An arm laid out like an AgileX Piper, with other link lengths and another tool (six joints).
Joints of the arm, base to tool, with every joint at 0 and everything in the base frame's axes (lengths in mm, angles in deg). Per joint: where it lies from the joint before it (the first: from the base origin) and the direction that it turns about. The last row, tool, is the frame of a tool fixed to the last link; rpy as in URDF.
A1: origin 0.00 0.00 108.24 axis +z
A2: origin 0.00 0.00 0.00 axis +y
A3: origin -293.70 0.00 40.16 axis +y
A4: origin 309.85 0.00 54.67 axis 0.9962 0 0.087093
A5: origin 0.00 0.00 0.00 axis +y
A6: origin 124.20 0.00 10.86 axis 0.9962 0 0.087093
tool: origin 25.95 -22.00 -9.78 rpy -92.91 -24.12 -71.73
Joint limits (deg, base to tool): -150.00..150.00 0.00..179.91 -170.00..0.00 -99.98..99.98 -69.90..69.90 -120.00..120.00
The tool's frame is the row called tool.
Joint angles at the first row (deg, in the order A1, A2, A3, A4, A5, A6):
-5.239 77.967 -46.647 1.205 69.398 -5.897
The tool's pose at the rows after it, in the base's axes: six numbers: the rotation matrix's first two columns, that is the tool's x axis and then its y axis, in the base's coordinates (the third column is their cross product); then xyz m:
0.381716 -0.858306 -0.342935 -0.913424 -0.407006 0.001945 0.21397 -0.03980 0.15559
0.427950 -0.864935 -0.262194 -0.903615 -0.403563 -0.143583 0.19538 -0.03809 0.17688
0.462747 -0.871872 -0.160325 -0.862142 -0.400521 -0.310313 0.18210 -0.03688 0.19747
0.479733 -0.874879 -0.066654 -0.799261 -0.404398 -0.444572 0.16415 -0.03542 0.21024
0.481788 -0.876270 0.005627 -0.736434 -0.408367 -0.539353 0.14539 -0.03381 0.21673
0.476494 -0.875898 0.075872 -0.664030 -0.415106 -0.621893 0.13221 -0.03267 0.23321
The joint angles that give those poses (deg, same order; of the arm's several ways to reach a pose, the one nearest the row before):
-5.239 67.972 -41.341 1.205 69.131 -5.896
-5.239 57.103 -37.965 1.205 67.034 -5.654
-5.240 46.779 -35.340 1.206 63.469 -5.277
-5.239 36.490 -32.012 1.144 60.706 -5.173
-5.242 27.207 -28.957 1.104 59.495 -5.060
-5.236 20.307 -28.769 1.072 59.029 -5.053

